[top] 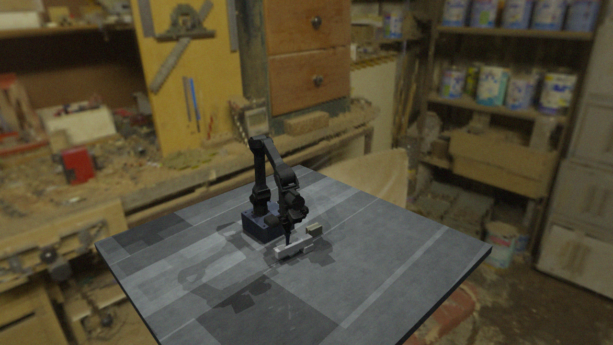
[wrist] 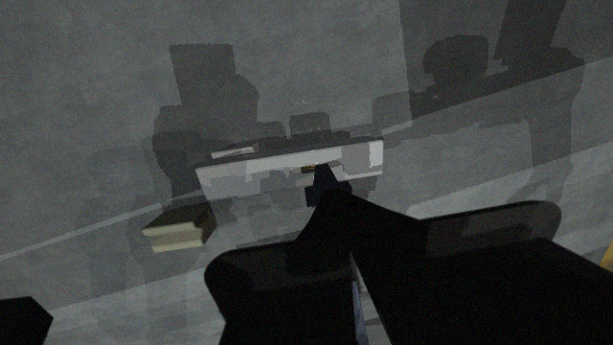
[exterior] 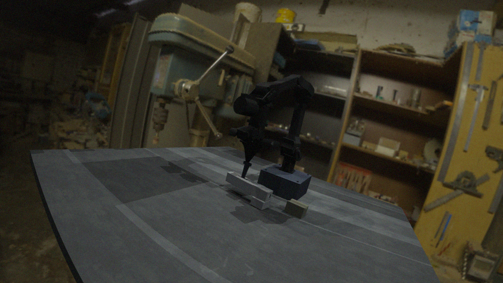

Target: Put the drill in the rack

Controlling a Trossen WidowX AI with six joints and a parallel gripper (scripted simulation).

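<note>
The small dark key is 30 mm below my gripper tip. The rest, counted from my gripper tip: drill 80 mm below, 50 mm to the left, 10 mm ahead; rack 210 mm to the left, 110 mm below, 20 mm behind.
</note>
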